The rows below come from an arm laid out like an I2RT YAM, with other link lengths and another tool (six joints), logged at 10 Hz.
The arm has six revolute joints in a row. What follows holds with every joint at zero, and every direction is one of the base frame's.
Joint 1 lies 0.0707 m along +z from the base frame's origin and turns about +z.
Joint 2 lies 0.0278 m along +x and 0.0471 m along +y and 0.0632 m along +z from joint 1 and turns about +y.
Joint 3 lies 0.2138 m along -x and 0.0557 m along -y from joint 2 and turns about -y.
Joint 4 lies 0.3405 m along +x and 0.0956 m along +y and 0.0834 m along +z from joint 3 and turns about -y.
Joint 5 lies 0.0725 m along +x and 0.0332 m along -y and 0.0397 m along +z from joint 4 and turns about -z.
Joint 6 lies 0.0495 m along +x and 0.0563 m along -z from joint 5 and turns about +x.
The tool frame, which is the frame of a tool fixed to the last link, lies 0.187 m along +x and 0.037 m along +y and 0.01 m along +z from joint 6; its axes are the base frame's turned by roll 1.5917, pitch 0.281 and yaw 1.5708 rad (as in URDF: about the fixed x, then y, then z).
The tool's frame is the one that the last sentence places.
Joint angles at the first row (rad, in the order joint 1, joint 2, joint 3, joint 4, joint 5, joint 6):
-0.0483 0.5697 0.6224 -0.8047 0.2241 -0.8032
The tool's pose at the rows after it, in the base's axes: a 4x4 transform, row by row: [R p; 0 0 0 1], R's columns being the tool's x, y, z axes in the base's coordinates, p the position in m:
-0.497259 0.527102 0.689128 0.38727; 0.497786 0.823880 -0.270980 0.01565; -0.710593 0.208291 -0.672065 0.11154; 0 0 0 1
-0.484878 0.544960 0.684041 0.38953; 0.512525 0.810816 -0.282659 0.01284; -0.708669 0.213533 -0.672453 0.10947; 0 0 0 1
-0.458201 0.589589 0.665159 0.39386; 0.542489 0.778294 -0.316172 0.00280; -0.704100 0.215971 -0.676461 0.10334; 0 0 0 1
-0.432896 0.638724 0.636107 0.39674; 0.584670 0.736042 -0.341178 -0.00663; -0.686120 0.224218 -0.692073 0.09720; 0 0 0 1
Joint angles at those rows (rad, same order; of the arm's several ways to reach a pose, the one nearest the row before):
-0.0483 0.5724 0.6224 -0.8036 0.2214 -0.7834
-0.0486 0.5854 0.6224 -0.7936 0.2336 -0.7639
-0.0570 0.6209 0.6250 -0.7738 0.2638 -0.7265
-0.0712 0.6708 0.6437 -0.7704 0.2825 -0.6769

